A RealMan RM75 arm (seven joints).
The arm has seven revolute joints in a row. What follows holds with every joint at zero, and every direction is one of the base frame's. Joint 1 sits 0.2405 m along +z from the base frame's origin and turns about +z. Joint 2 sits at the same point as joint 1 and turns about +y. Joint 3 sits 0.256 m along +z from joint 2 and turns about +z. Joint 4 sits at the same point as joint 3 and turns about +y. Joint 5 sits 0.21 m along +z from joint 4 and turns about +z. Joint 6 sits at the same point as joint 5 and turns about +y. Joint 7 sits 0.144 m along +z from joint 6 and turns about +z. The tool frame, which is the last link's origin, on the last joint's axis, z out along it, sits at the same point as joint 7; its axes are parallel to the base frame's.
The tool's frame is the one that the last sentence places.
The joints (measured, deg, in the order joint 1, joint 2, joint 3, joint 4, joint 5, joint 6, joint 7), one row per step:
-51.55, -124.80, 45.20, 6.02, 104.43, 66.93, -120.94
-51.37, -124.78, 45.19, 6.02, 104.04, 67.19, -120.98
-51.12, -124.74, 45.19, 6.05, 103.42, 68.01, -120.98
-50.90, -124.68, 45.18, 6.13, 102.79, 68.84, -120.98
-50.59, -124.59, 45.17, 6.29, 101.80, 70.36, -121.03
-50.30, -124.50, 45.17, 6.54, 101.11, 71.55, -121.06
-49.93, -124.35, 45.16, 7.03, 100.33, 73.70, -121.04
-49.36, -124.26, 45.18, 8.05, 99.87, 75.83, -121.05
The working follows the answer.
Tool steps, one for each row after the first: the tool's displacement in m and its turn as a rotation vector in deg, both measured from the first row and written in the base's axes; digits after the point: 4 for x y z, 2 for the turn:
-0.0002, -0.0002, 0.0007, 0.05, -0.46, 0.29
0.0004, -0.0010, 0.0021, -0.04, -1.45, 0.45
0.0012, -0.0014, 0.0039, -0.06, -2.44, 0.54
0.0030, -0.0023, 0.0069, -0.19, -4.15, 0.55
0.0041, -0.0027, 0.0097, -0.20, -5.39, 0.45
0.0065, -0.0037, 0.0144, -0.39, -7.28, -0.22
0.0082, -0.0045, 0.0197, -0.39, -8.85, -1.18

Tool pose at each row, in the base's axes (x y z in m, rotation vector in deg; rounded; the steps above come from the unrounded poses):
-0.1662, 0.3491, -0.1364, 128.84, 107.51, 44.37
-0.1664, 0.3489, -0.1357, 128.27, 107.68, 44.92
-0.1658, 0.3480, -0.1343, 127.30, 107.44, 45.80
-0.1650, 0.3476, -0.1325, 126.41, 107.11, 46.74
-0.1632, 0.3468, -0.1294, 124.94, 106.34, 48.22
-0.1620, 0.3464, -0.1266, 123.99, 105.65, 49.35
-0.1596, 0.3454, -0.1220, 122.82, 103.94, 50.78
-0.1580, 0.3445, -0.1166, 122.23, 102.02, 52.06

